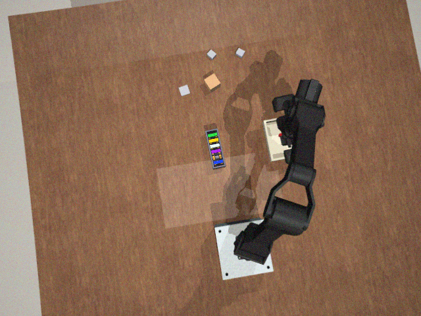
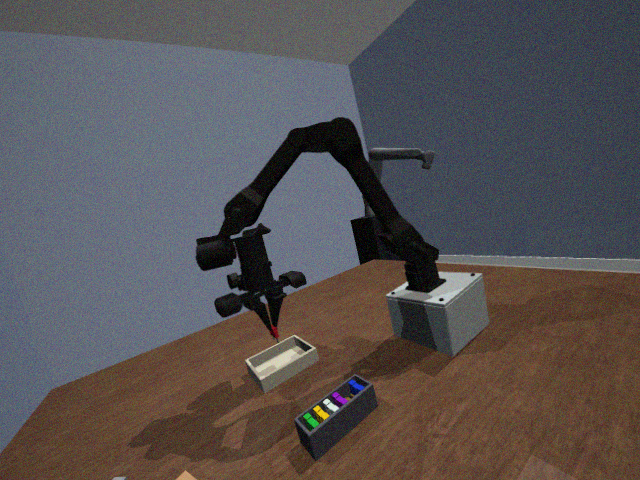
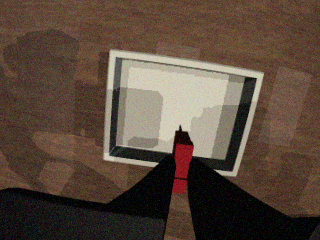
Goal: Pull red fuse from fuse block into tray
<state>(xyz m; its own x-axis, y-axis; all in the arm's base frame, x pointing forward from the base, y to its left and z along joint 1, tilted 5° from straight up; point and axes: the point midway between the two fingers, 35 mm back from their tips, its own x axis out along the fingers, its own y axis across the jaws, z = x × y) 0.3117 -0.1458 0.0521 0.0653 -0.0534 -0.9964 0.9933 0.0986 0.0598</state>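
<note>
Now: the tray 10 mm to the right of my gripper tip and 90 mm below it. From my gripper tip the other things lie so: red fuse: 10 mm below.
</note>
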